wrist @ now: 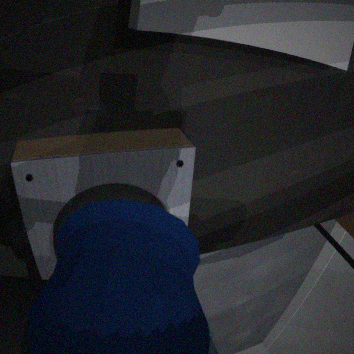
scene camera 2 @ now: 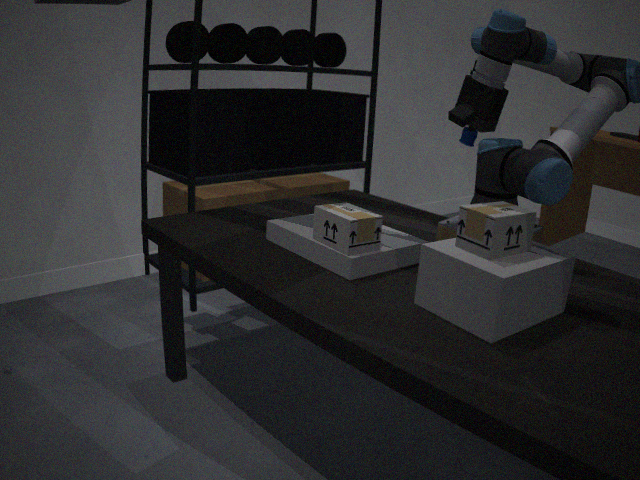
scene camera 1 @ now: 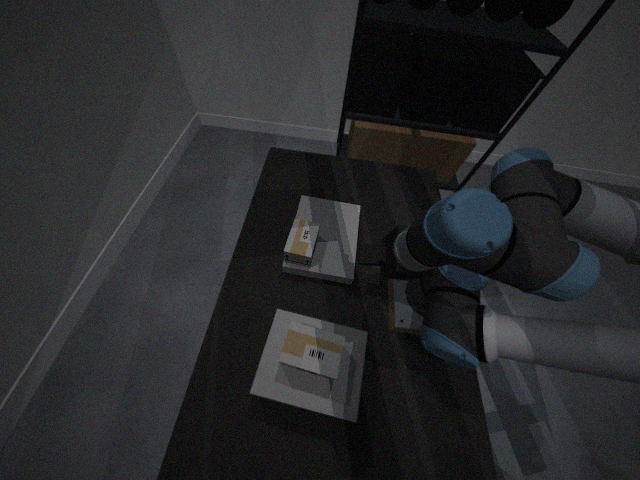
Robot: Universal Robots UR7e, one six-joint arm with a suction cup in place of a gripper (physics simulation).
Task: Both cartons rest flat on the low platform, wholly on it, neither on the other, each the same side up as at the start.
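Seen in the pictures: hand, tool point: [wrist: 126,258] [scene camera 2: 466,142]; arm's base, link origin: [scene camera 1: 429,295].
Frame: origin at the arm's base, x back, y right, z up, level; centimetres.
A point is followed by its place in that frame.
One carton [scene camera 1: 302,242] @[x -41.2, y 13.7, z 5.7 cm] [scene camera 2: 341,227] @[x -46.3, y 13.1, z 3.4 cm], white with a tan band, rests flat on the low platform [scene camera 1: 347,217] @[x -24.7, y 30.5, z -1.9 cm] [scene camera 2: 289,232] @[x -44.4, y 30.6, z -2.4 cm], close to its left edge in scene camera 1. Its arrows point up. The other carton [scene camera 1: 311,356] @[x -37.5, y -19.5, z 13.2 cm] [scene camera 2: 493,229] @[x -44.5, y -20.6, z 11.0 cm] rests flat on a taller white block [scene camera 1: 266,372] @[x -47.8, y -22.5, z 5.3 cm] [scene camera 2: 454,294] @[x -49.0, y -16.9, z -1.3 cm], arrows up. My gripper, a blue suction cup [scene camera 2: 467,136] [wrist: 127,235], is open and empty, high in the air near the robot's base. In scene camera 1 the arm hides the cup. Part of the low platform [wrist: 290,42] @[x -22.5, y 24.4, z -1.9 cm] shows at the wrist view's upper right.
The dark table [scene camera 1: 232,403] @[x -57.2, y -29.6, z -6.7 cm] [scene camera 2: 330,330] @[x -67.7, y -4.5, z -6.8 cm] carries both supports. The robot's mounting plate [scene camera 1: 405,315] @[x -8.7, y -6.3, z -0.7 cm] [wrist: 45,200] @[x -6.8, y -6.9, z -0.6 cm] is on the right side of the table in scene camera 1. A black shelf rack [scene camera 1: 351,77] [scene camera 2: 193,124] stands beyond the table's far end.
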